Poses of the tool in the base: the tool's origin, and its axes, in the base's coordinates. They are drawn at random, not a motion.
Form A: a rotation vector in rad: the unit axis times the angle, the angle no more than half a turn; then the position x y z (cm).
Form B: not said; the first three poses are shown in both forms.
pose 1, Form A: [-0.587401, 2.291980, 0.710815, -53.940, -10.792, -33.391]
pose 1, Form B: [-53.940, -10.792, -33.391, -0.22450, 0.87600, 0.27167, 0.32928]
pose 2, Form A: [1.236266, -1.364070, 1.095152, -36.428, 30.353, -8.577]
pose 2, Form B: [-36.428, 30.353, -8.577, 0.50655, -0.55892, 0.44873, 0.47922]
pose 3, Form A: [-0.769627, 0.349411, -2.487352, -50.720, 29.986, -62.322]
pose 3, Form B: [-50.720, 29.986, -62.322, -0.28332, 0.12863, -0.91566, 0.25445]
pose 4, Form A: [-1.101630, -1.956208, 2.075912, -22.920, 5.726, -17.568]
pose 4, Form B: [-22.920, 5.726, -17.568, -0.35996, -0.63919, 0.67831, 0.04192]
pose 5, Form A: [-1.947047, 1.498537, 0.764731, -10.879, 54.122, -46.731]
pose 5, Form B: [-10.879, 54.122, -46.731, -0.72631, 0.55900, 0.28527, 0.28038]
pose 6, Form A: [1.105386, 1.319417, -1.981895, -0.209, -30.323, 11.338]
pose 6, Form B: [-0.209, -30.323, 11.338, 0.40713, 0.48596, -0.72996, 0.25543]
